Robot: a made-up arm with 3 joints. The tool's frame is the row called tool.
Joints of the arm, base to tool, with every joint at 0 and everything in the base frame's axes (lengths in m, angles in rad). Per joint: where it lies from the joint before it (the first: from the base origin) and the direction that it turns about. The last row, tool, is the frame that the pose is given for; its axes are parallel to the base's.
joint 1: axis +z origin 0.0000 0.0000 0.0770
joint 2: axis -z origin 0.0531 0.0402 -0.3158
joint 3: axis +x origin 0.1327 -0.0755 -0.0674
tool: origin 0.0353 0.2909 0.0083
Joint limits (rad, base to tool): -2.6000..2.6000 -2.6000..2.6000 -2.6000..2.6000
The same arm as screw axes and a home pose.
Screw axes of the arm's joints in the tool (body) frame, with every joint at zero. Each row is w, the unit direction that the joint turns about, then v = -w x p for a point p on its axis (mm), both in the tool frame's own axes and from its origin. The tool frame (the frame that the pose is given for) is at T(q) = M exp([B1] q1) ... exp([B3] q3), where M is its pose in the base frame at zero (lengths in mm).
B1 = (0, 0, 1, -255.6, 221.1, 0)
B2 = (0, 0, -1, 215.4, -168, 0)
B3 = (1, 0, 0, 0, -8.3, 290.9)
M =
1 0 0 221.1
0 1 0 255.6
0 0 1 -297.9
0 0 0 1
Joint limits (deg, base to tool): -148.97..148.97 -148.97..148.97 -148.97..148.97

